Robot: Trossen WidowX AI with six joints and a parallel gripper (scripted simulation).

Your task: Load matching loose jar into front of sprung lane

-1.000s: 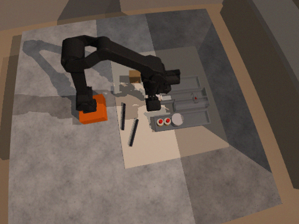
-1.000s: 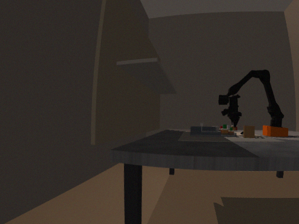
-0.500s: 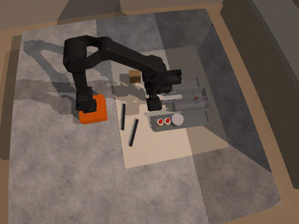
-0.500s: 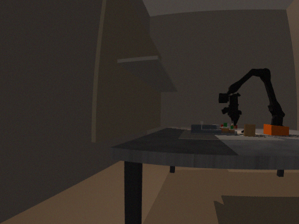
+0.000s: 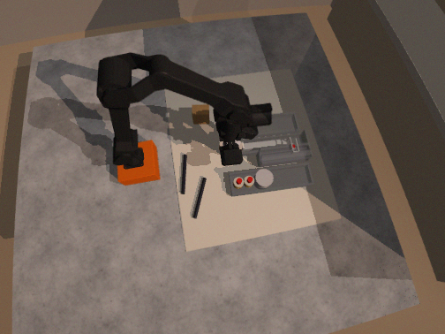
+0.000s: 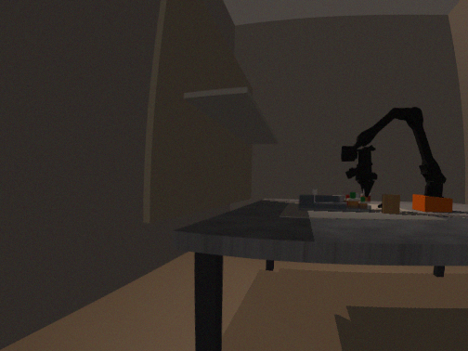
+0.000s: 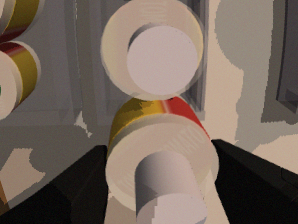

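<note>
The grey lane rack lies 180 mm ahead of my gripper tip, 30 mm to the right of it and 40 mm below it. Also, from my gripper tip: pale pusher plate 150 mm ahead, 30 mm to the right, 10 mm below; then brown box 70 mm behind, 140 mm to the left, 20 mm below; then grey disc 110 mm ahead, 130 mm to the right, 30 mm below.
</note>
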